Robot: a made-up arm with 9 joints.
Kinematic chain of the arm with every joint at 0, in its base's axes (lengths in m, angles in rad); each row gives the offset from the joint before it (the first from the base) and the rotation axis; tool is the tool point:
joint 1: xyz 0 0 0.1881 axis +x
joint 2: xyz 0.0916 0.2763 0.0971 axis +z
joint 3: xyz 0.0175 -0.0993 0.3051 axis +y
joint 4: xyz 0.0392 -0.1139 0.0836 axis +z
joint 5: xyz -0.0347 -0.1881 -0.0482 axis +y
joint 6: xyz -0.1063 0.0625 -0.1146 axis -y
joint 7: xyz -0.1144 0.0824 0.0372 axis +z
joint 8: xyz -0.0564 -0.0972 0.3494 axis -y
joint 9: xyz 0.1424 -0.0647 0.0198 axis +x
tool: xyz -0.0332 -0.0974 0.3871
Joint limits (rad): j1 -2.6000..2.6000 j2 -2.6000..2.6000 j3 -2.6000..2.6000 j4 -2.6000..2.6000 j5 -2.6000..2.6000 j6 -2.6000..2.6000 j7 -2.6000..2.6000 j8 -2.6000..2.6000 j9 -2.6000..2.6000
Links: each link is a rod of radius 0.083 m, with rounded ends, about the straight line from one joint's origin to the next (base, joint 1, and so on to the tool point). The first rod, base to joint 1, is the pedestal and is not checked.
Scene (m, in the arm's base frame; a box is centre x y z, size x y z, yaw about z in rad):
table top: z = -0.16
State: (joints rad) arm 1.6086 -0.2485 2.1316 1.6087 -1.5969 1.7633 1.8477 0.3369 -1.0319
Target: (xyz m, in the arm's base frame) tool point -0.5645 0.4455 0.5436
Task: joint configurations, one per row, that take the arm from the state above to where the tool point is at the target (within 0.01 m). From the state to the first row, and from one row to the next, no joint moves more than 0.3 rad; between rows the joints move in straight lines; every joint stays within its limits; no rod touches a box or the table.
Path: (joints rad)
1: 1.3829 -0.2633 1.9753 1.5164 -1.5899 1.7776 1.8375 0.4038 -0.9795
2: 1.1572 -0.2781 1.8190 1.4241 -1.5830 1.7919 1.8272 0.4707 -0.9271
3: 0.9315 -0.2929 1.6626 1.3318 -1.5760 1.8062 1.8170 0.5376 -0.8747
4: 0.7058 -0.3077 1.5063 1.2394 -1.5691 1.8205 1.8068 0.6045 -0.8223

